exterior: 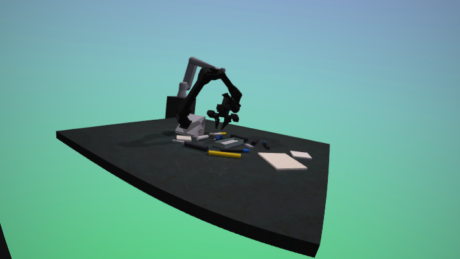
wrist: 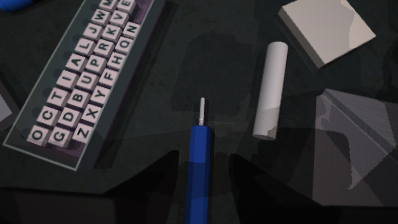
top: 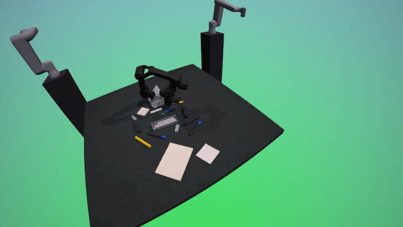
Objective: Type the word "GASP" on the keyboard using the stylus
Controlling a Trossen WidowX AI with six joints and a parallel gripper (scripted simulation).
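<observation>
Now: the blue stylus 1 cm to the right of my gripper tip and 5 cm below it. From my gripper tip the other things lie so: yellow marker 19 cm ahead, 26 cm to the right, 5 cm below; grey block 20 cm ahead, 1 cm to the right, 5 cm below; white yellow-tipped pen 5 cm behind, 11 cm to the left, 5 cm below.
</observation>
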